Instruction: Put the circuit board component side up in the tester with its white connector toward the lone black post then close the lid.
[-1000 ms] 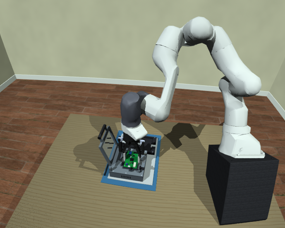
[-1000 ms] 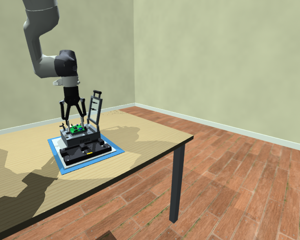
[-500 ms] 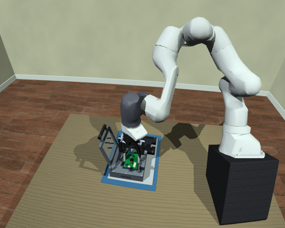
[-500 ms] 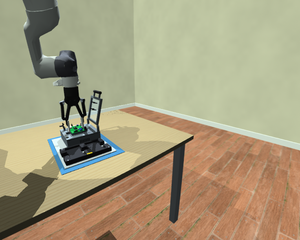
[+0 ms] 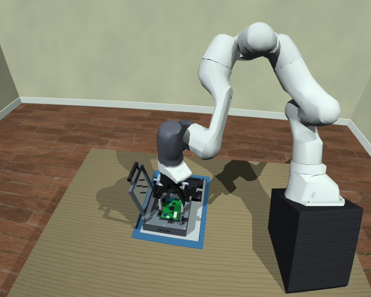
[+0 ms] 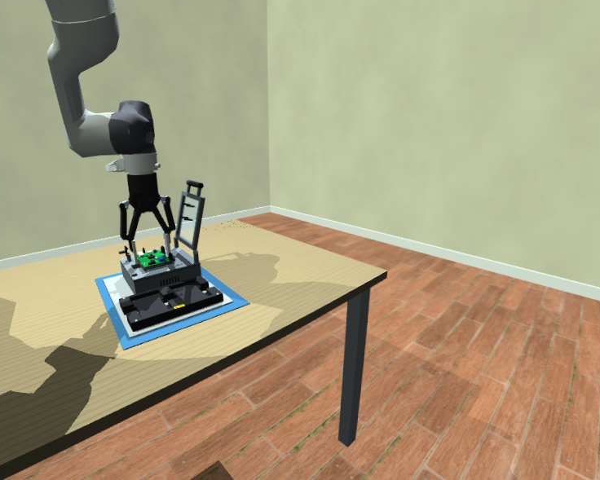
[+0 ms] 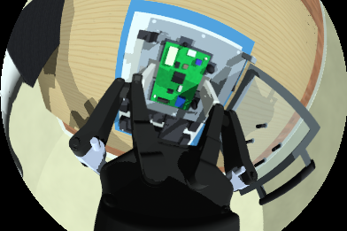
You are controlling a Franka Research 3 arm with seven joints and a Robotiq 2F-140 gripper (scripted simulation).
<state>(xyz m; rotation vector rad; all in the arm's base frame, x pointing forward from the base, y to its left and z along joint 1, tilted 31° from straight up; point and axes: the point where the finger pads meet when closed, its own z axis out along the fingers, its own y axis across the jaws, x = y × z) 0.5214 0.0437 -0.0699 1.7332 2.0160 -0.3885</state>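
The green circuit board lies 2 cm below my hand. Also, from my hand: lid (12 cm ahead, 1 cm to the left, 9 cm above).
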